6 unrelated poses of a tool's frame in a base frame.
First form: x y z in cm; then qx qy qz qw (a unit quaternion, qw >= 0).
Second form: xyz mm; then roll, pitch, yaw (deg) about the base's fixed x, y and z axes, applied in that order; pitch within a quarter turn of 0, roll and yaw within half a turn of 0. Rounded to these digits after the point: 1 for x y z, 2 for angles.
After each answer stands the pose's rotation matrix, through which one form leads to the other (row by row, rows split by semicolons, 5 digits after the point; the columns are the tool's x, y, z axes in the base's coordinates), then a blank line. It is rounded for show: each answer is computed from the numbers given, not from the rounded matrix.
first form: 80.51 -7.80 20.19 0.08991 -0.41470 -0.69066 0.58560
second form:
805.1 -78.0 201.9 46.66 -21.19 -108.64
-0.29798 0.73433 -0.60989; -0.88347 0.02981 0.46753; 0.36150 0.67814 0.63988

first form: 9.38 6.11 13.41 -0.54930 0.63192 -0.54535 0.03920
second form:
93.8 61.1 134.1 -118.77 -33.34 -118.10
-0.39346 -0.65147 0.64867; -0.73699 -0.19828 -0.64617; 0.54958 -0.73230 -0.40211

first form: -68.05 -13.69 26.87 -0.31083 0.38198 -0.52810 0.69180
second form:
-680.5 -136.9 268.7 -58.29 11.55 -81.17
0.15040 0.49322 0.85681; -0.96814 0.24899 0.02662; -0.20021 -0.83351 0.51495

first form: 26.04 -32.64 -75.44 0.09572 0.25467 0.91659 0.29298
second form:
260.4 -326.4 -754.4 31.54 -1.50 144.12
-0.81000 -0.48833 0.32470; 0.58584 -0.69861 0.41077; 0.02625 0.52295 0.85196

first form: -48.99 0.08 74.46 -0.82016 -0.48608 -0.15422 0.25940
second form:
-489.9 0.8 744.6 -161.38 -30.34 56.22
0.47989 0.87733 0.00079; 0.71731 -0.39288 0.57542; 0.50514 -0.27557 -0.81786

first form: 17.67 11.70 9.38 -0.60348 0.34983 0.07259 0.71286
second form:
176.7 117.0 93.8 -88.10 35.90 -23.17
0.74470 -0.52572 0.41114; -0.31874 0.26109 0.91117; -0.58637 -0.80960 0.02687

